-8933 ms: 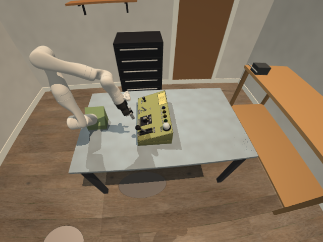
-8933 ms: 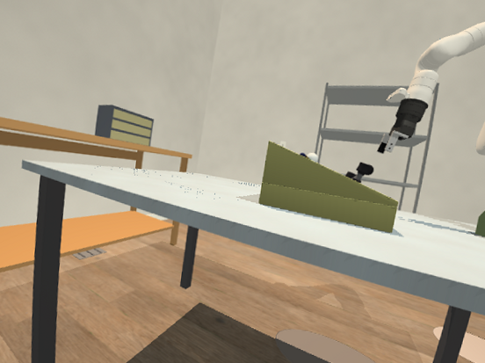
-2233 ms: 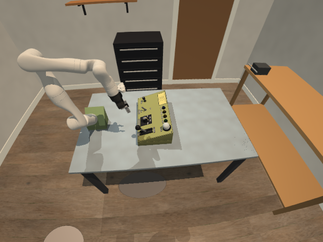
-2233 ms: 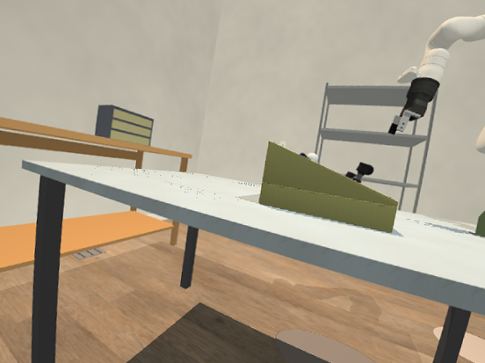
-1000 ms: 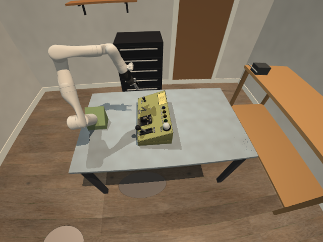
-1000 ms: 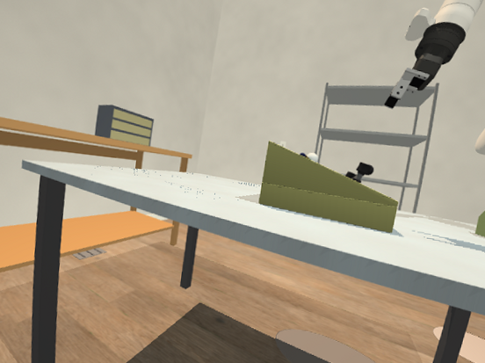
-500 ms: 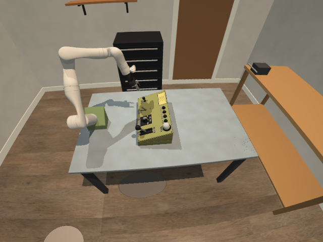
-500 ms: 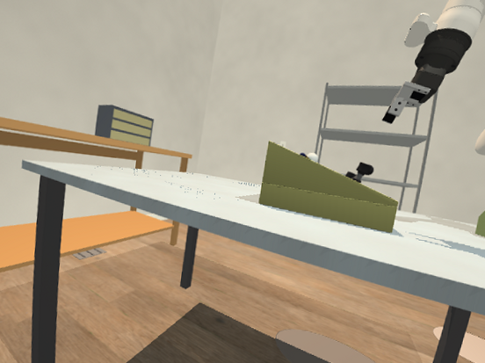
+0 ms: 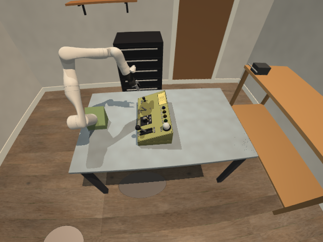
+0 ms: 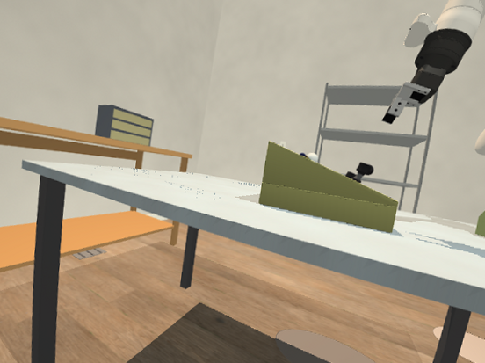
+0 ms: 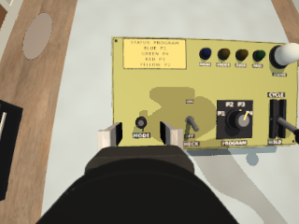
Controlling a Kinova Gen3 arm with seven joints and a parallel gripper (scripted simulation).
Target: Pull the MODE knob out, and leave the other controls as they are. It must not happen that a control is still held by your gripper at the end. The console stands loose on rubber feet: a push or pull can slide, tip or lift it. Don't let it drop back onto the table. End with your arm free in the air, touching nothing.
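My gripper is now 14 cm above the black mode knob and 4 cm short of it. The rest, counted from my hand: olive console (17 cm to the right, 16 cm below, 9 cm ahead); check toggle (15 cm below, 12 cm to the right, 5 cm ahead); program dial (24 cm to the right, 14 cm below, 7 cm ahead).
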